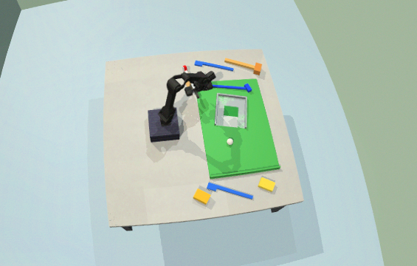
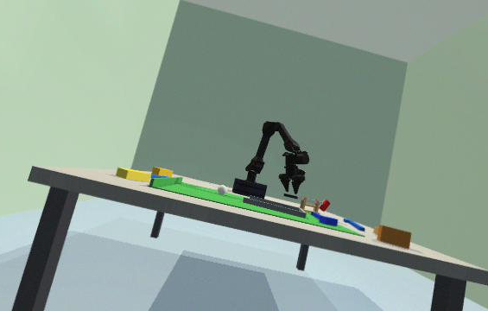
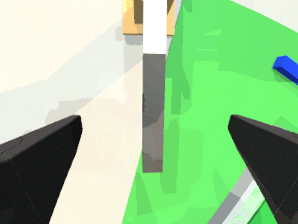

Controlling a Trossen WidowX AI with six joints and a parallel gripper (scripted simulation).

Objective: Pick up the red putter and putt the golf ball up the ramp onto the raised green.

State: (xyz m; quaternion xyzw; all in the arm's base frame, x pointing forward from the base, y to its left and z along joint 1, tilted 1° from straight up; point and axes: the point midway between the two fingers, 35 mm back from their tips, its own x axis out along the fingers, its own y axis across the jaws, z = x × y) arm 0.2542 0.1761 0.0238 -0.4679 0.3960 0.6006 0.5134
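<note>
My gripper tip is 2 cm past the red putter, 11 cm to the right of it and 2 cm above it. From my gripper tip the other things lie so: blue putter 28 cm ahead, 4 cm to the left, 6 cm below; then small wooden stand 2 cm behind, 13 cm to the left, 5 cm below; then green mat 22 cm ahead, 26 cm to the right, 8 cm below.
</note>
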